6 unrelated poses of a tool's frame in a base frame.
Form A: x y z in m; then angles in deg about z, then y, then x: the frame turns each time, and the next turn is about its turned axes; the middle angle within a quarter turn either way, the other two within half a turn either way.
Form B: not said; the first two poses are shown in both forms.
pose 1, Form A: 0.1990 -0.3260 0.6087 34.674 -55.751 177.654
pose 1, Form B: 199.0 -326.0 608.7 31.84 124.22 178.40
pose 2, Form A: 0.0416 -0.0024 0.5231 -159.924 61.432 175.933
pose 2, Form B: 41.6 -2.4 523.1 24.70 118.49 2.21
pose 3, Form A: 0.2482 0.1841 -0.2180 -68.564 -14.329 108.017
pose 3, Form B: 248.2 184.1 -218.0 -153.96 107.44 105.04
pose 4, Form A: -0.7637 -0.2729 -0.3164 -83.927 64.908 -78.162
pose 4, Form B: -763.7 -272.9 -316.4 -4.68 85.01 -24.62
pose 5, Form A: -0.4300 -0.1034 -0.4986 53.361 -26.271 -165.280
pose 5, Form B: -430.0 -103.4 -498.6 84.05 150.14 -152.76
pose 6, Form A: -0.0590 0.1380 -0.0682 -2.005 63.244 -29.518
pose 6, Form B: -59.0 138.0 -68.2 30.37 66.94 -13.95
